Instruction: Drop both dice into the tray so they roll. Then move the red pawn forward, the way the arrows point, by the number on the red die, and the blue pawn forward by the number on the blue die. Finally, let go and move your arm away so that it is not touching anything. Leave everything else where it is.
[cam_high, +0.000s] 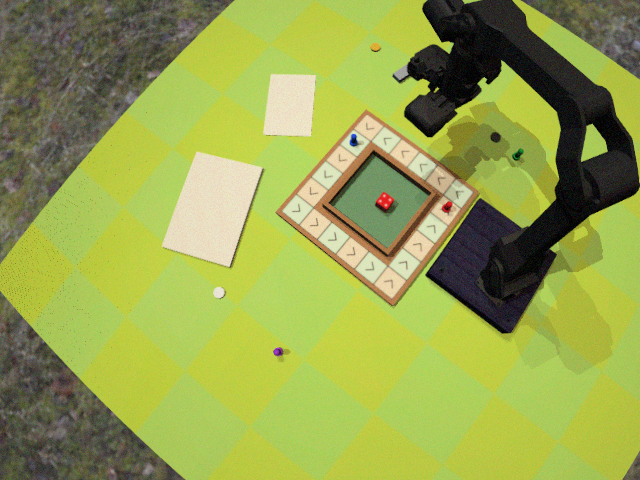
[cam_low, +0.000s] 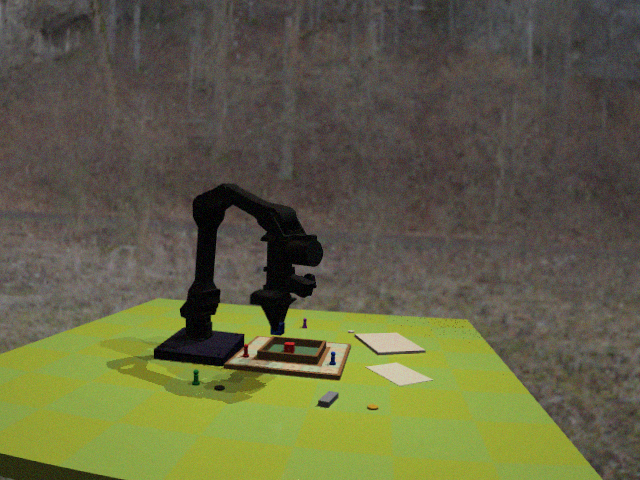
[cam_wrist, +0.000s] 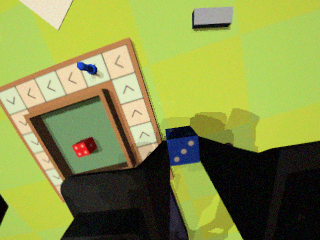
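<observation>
Now: the red pawn 12 cm behind my gripper tip, 9 cm to the left of it and 9 cm below it. From my gripper tip the other things lie so: blue die: right at my gripper tip; blue pawn: 10 cm ahead, 12 cm to the left, 9 cm below; black disc: 9 cm behind, 11 cm to the right, 12 cm below.
</observation>
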